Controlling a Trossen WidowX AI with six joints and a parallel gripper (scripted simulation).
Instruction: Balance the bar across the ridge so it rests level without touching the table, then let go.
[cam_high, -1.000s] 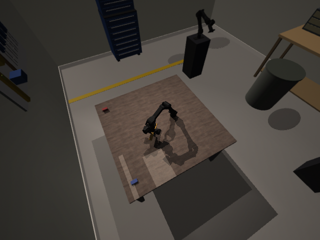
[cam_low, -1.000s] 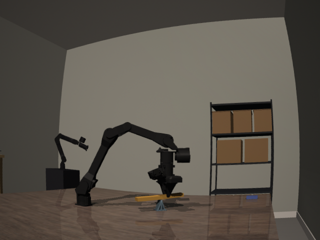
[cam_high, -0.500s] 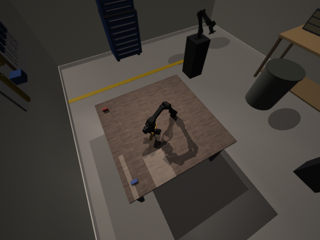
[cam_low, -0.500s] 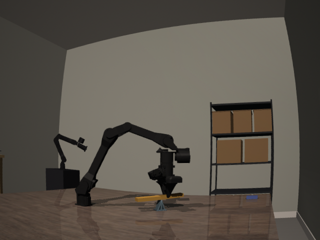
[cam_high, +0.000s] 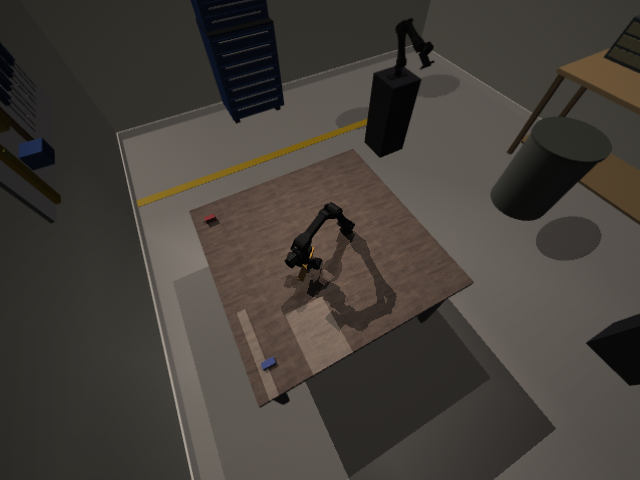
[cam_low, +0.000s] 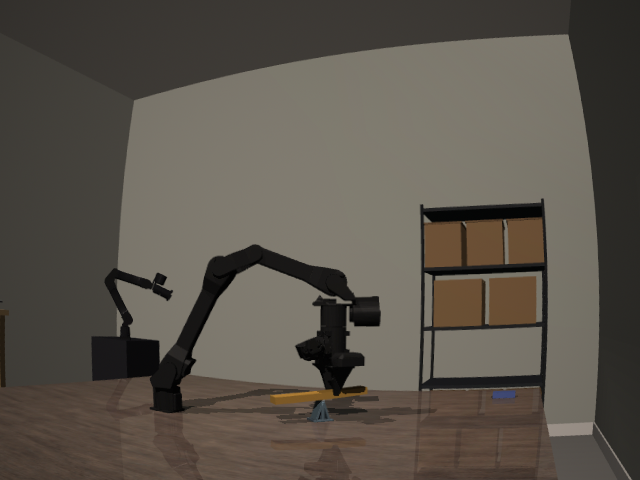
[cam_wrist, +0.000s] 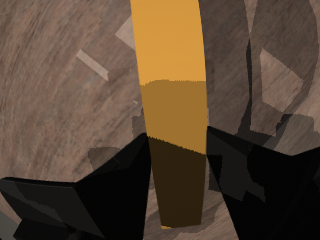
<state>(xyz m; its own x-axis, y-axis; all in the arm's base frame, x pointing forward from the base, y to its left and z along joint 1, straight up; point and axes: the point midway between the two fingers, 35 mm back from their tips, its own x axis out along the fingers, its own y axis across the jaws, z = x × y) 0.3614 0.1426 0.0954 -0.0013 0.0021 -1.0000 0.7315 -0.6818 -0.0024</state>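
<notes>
My gripper tip is 2 cm to the left of the orange bar and 2 cm past it. Round my gripper tip: blue block: 38 cm ahead, 36 cm to the left, 5 cm below; red block: 64 cm to the right, 38 cm ahead, 4 cm below.
</notes>
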